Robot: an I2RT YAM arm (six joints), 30 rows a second.
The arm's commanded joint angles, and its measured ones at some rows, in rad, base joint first. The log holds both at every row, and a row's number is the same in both.
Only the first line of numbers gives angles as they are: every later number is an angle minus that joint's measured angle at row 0.
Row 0, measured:
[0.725, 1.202, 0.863, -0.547, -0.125, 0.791]
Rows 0 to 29, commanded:
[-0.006, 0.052, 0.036, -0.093, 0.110, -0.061]
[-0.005, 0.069, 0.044, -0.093, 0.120, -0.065]
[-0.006, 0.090, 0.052, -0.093, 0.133, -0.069]
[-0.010, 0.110, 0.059, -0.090, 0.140, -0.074]
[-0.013, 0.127, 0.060, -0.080, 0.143, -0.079]
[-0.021, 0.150, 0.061, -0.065, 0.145, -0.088]
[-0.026, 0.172, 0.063, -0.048, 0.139, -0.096]
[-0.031, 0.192, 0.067, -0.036, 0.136, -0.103]
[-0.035, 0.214, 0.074, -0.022, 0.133, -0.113]
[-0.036, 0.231, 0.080, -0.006, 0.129, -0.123]
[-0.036, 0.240, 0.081, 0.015, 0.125, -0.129]
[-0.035, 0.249, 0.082, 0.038, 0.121, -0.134]
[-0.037, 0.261, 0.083, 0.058, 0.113, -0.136]
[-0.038, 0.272, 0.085, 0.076, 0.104, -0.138]
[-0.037, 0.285, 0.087, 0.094, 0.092, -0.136]
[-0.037, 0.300, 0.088, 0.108, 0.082, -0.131]
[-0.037, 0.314, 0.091, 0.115, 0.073, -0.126]
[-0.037, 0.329, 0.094, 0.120, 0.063, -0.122]
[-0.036, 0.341, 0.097, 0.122, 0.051, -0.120]
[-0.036, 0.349, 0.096, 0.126, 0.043, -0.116]
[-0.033, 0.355, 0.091, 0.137, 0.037, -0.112]
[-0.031, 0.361, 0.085, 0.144, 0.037, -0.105]
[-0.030, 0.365, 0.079, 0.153, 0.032, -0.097]
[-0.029, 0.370, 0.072, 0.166, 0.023, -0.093]
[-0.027, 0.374, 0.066, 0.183, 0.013, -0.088]
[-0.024, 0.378, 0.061, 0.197, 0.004, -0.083]
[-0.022, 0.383, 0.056, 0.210, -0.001, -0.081]
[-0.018, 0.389, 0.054, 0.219, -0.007, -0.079]
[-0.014, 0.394, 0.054, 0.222, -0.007, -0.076]
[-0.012, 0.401, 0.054, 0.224, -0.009, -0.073]
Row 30, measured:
[-0.023, 0.381, 0.064, 0.147, 0.014, -0.087]
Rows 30 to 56, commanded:
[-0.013, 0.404, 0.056, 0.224, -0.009, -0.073]
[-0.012, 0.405, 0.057, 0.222, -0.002, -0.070]
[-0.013, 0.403, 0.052, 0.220, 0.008, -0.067]
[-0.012, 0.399, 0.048, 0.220, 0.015, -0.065]
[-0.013, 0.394, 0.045, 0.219, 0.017, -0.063]
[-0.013, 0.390, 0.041, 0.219, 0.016, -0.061]
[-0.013, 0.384, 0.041, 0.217, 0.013, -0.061]
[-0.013, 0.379, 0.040, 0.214, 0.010, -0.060]
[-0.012, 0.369, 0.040, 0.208, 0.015, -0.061]
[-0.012, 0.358, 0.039, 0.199, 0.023, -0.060]
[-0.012, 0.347, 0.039, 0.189, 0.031, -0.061]
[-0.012, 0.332, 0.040, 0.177, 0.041, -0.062]
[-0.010, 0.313, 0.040, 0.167, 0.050, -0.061]
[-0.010, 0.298, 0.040, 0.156, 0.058, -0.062]
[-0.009, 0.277, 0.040, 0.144, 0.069, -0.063]
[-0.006, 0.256, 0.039, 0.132, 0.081, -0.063]
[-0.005, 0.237, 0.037, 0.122, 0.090, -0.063]
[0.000, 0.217, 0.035, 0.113, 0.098, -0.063]
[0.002, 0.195, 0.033, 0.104, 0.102, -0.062]
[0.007, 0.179, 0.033, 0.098, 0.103, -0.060]
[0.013, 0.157, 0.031, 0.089, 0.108, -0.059]
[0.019, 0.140, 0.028, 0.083, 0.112, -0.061]
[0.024, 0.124, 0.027, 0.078, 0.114, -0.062]
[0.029, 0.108, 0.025, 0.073, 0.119, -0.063]
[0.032, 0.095, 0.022, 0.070, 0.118, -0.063]
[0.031, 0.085, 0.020, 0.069, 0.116, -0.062]
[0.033, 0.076, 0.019, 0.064, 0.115, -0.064]
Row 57, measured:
[0.026, 0.103, 0.040, 0.079, 0.093, -0.061]
